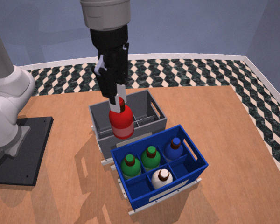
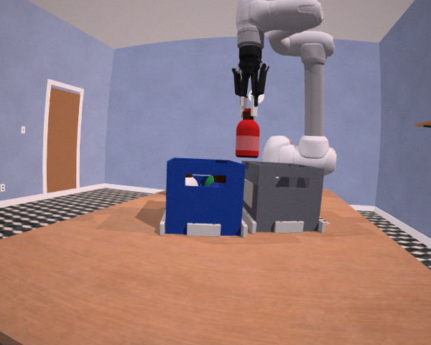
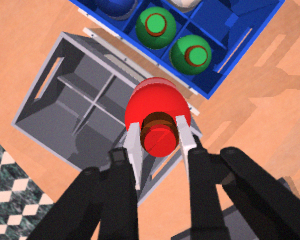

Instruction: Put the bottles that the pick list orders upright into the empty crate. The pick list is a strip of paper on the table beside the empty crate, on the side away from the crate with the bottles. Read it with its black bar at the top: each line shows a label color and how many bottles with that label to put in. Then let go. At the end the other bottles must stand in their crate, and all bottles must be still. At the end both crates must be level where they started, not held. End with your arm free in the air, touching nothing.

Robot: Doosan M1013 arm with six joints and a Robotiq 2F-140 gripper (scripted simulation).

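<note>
Now: hand 80 mm above the red bottle. From my hand the other things lie so: blue crate 270 mm below, 130 mm ahead, 90 mm to the right; green bottle 260 mm below, 100 mm ahead, 50 mm to the right; grey crate 270 mm below, 100 mm to the left, 10 mm behind.
</note>
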